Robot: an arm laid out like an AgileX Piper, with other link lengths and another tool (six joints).
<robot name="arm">
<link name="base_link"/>
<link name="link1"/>
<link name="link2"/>
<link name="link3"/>
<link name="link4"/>
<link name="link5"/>
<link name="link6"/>
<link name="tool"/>
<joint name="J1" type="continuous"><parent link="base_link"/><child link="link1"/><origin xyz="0 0 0.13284" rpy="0 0 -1.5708"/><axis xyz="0 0 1"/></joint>
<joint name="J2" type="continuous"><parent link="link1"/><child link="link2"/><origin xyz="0 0 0" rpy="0 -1.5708 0"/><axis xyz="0 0 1"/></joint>
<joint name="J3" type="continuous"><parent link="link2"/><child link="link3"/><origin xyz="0.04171 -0.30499 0" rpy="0 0 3.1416"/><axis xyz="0 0 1"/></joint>
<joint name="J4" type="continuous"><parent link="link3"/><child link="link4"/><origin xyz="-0.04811 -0.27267 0" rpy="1.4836 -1.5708 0"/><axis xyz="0 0 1"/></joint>
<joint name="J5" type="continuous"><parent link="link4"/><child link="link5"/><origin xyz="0 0 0" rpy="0 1.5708 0"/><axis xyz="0 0 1"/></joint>
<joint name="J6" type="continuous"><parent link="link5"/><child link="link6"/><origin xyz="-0.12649 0 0" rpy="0 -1.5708 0"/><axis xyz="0 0 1"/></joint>
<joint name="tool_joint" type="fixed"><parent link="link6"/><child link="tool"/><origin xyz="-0.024 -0.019 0.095" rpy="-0.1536 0 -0.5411"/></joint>
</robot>
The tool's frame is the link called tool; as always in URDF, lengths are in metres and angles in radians. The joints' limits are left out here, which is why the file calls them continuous.
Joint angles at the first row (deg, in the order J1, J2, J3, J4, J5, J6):
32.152 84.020 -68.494 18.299 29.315 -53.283
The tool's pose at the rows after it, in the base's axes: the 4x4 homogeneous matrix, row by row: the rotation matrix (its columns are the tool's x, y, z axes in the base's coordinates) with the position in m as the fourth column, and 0 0 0 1 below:
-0.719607, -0.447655, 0.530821, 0.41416; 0.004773, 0.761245, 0.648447, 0.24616; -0.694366, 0.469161, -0.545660, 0.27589; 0, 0, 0, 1
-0.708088, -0.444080, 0.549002, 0.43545; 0.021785, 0.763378, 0.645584, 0.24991; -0.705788, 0.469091, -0.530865, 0.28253; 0, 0, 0, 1
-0.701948, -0.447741, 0.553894, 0.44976; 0.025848, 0.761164, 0.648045, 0.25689; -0.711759, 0.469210, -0.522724, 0.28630; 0, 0, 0, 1
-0.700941, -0.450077, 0.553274, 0.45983; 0.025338, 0.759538, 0.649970, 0.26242; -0.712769, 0.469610, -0.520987, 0.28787; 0, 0, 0, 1
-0.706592, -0.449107, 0.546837, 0.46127; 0.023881, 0.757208, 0.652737, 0.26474; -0.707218, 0.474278, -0.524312, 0.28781; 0, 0, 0, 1
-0.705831, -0.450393, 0.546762, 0.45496; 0.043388, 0.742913, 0.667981, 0.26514; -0.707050, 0.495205, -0.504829, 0.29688; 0, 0, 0, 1
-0.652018, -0.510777, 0.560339, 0.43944; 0.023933, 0.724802, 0.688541, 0.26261; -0.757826, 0.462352, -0.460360, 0.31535; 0, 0, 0, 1
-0.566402, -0.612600, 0.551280, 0.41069; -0.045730, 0.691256, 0.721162, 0.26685; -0.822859, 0.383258, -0.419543, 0.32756; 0, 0, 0, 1
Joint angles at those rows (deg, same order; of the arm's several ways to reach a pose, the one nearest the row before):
30.266 87.932 -72.847 18.300 29.363 -53.283
29.401 91.174 -77.245 18.299 29.451 -53.282
29.250 93.872 -80.888 18.300 29.838 -53.283
29.160 95.984 -83.768 18.298 30.527 -53.281
29.159 96.591 -84.747 18.566 31.288 -53.283
29.160 95.174 -84.240 20.246 31.411 -53.630
29.745 90.832 -80.307 22.218 28.599 -58.235
31.925 85.135 -73.525 25.581 24.266 -67.213

